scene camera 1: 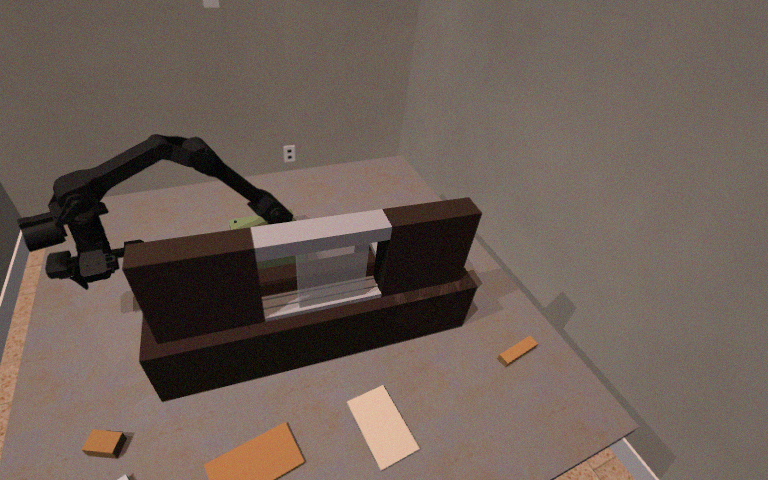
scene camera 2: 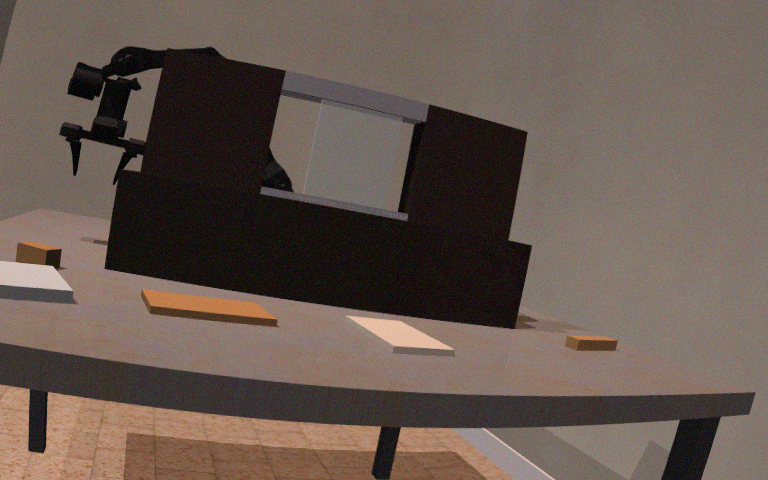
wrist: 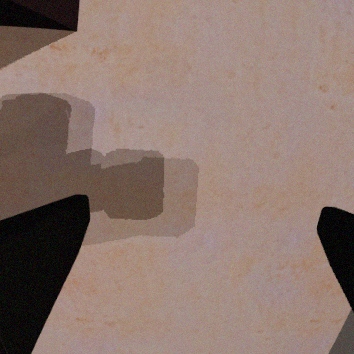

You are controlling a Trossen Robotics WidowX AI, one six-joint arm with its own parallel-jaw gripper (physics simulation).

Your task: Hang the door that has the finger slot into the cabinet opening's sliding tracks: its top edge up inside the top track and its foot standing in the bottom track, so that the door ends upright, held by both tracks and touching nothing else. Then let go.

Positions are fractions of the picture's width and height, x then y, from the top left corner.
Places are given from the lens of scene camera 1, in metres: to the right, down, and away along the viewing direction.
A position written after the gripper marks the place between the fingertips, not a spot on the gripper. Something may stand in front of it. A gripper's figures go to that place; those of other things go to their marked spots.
gripper (scene camera 1: 0.14, 0.59): -0.65, 0.10, 0.92
cream panel (scene camera 1: 0.51, 0.92): 0.01, 0.43, 0.84
top track (scene camera 1: 0.37, 0.50): -0.19, 0.00, 0.73
The marked spots on the top track and the cream panel are 0.49 m apart.
